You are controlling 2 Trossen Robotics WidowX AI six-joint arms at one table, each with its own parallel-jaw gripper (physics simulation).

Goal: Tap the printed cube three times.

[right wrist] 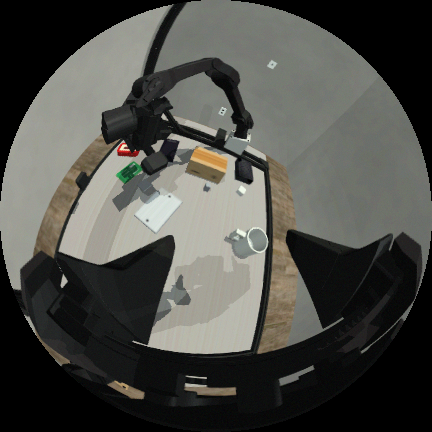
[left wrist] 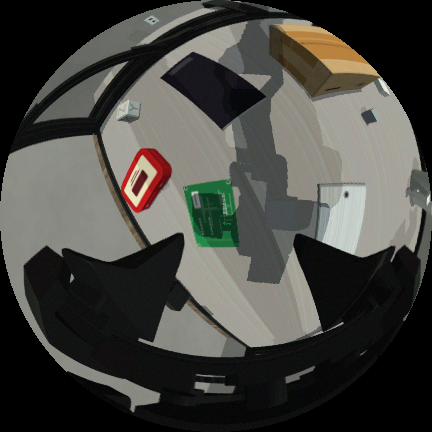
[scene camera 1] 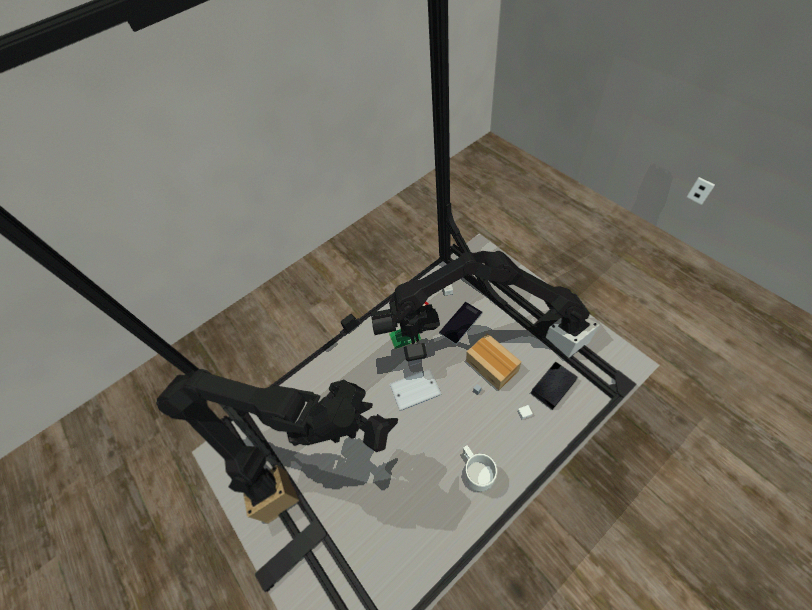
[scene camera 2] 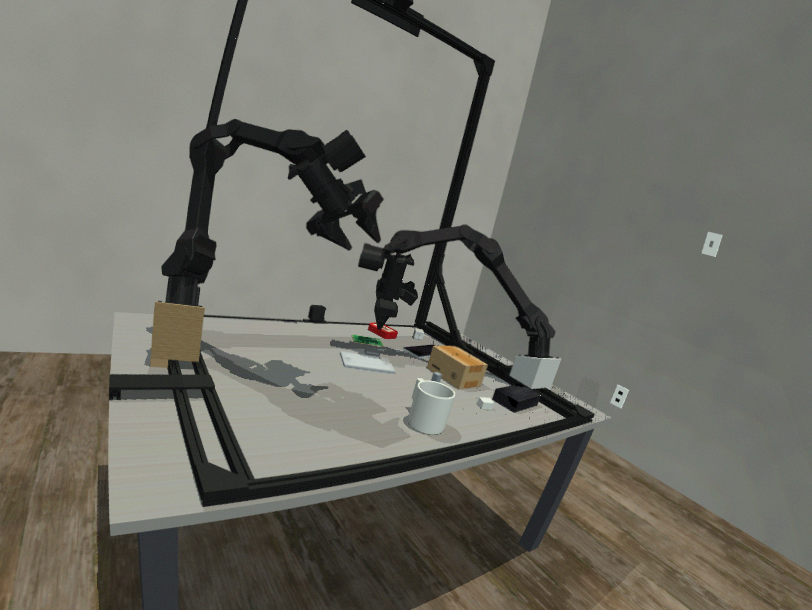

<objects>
My left gripper (scene camera 2: 379, 321) is open, holding nothing. Also in view: a black tablet (scene camera 1: 466, 316). My right gripper (scene camera 2: 364, 245) is open, with nothing in its grasp.
</objects>
